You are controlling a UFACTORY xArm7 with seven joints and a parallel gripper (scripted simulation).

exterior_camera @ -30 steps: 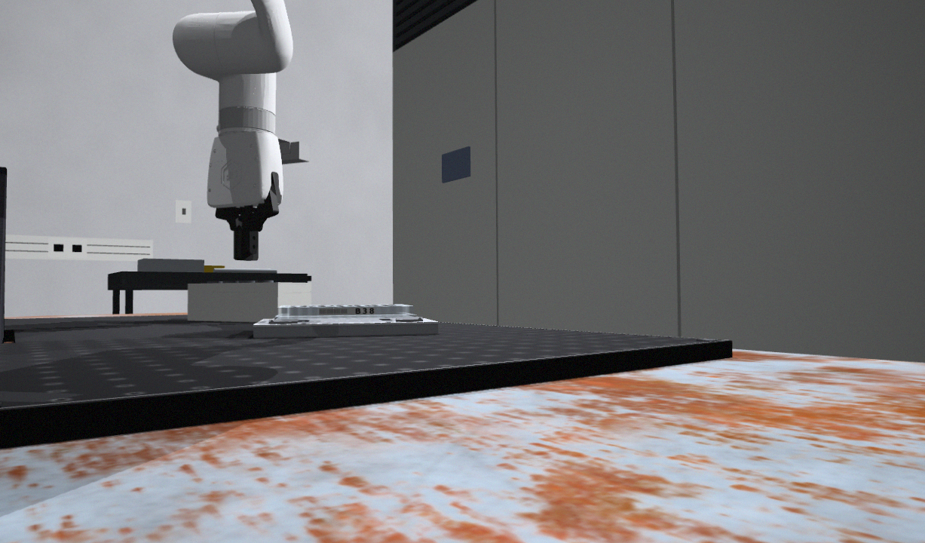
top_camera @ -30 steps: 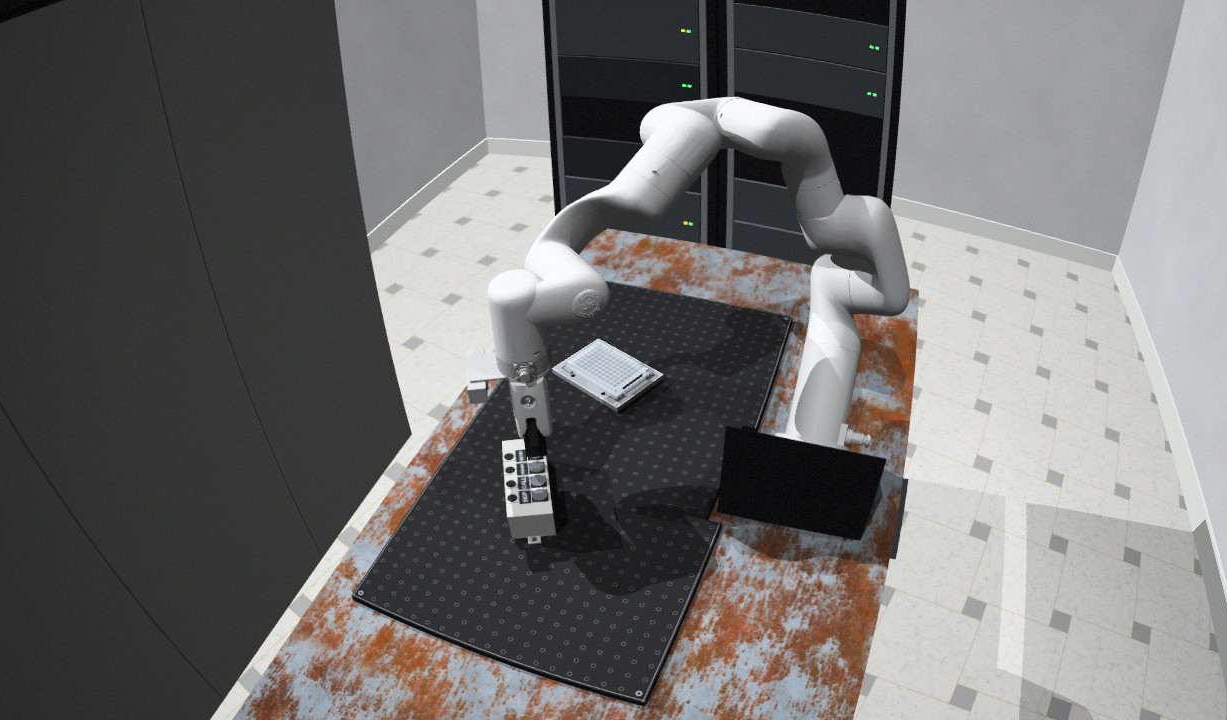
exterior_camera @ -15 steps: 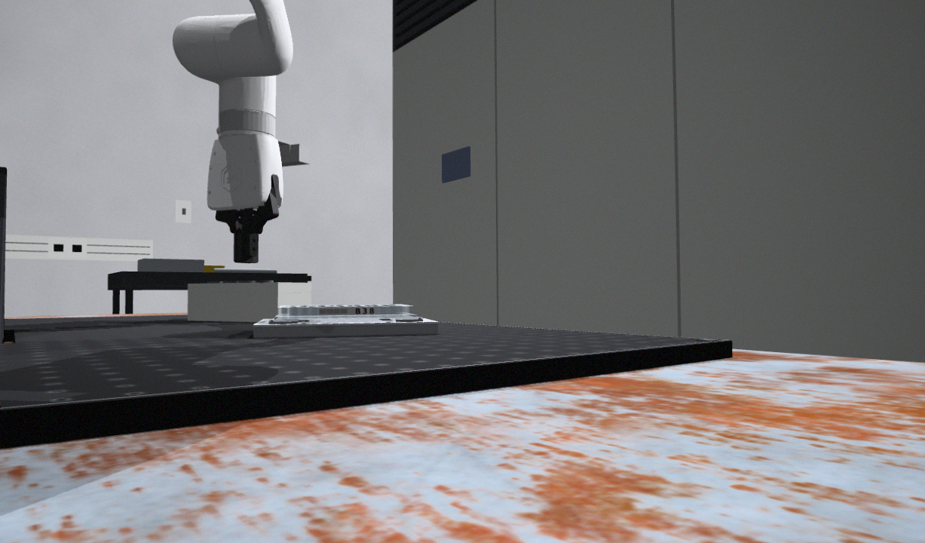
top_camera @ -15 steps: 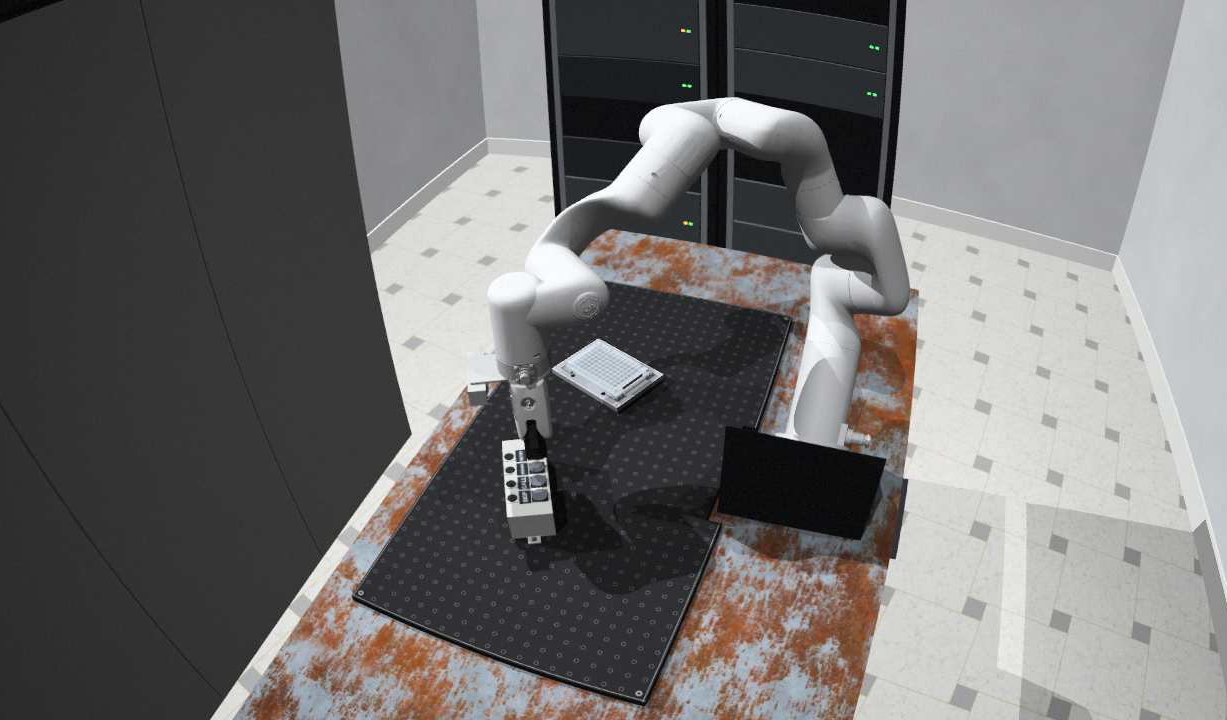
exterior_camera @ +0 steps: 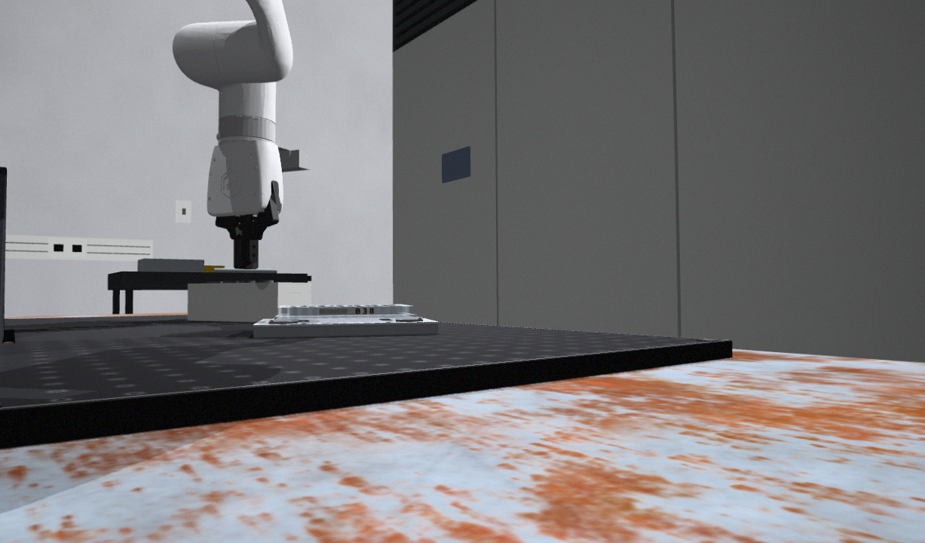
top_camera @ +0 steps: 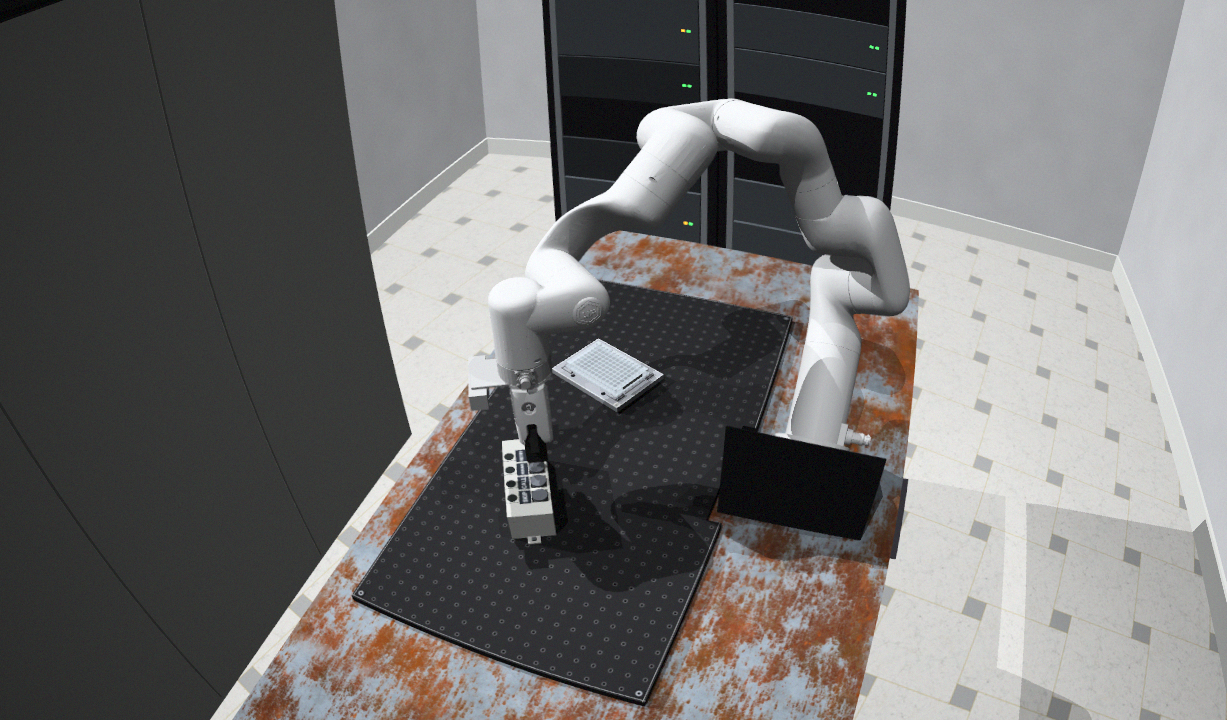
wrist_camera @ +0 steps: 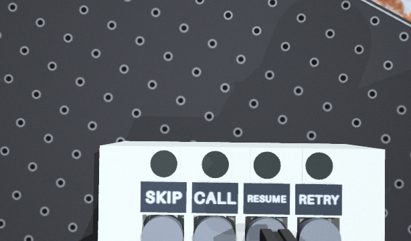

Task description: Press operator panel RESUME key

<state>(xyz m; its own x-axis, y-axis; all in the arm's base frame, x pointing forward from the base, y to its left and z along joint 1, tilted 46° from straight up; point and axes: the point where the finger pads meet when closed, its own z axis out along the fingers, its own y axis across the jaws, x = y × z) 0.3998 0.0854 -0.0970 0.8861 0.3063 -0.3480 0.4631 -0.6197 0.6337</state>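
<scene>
My gripper is now 50 mm above the white operator panel and 10 mm to the right of it. From my hand the other things lie so: white well plate: 300 mm to the right, 70 mm below.
</scene>
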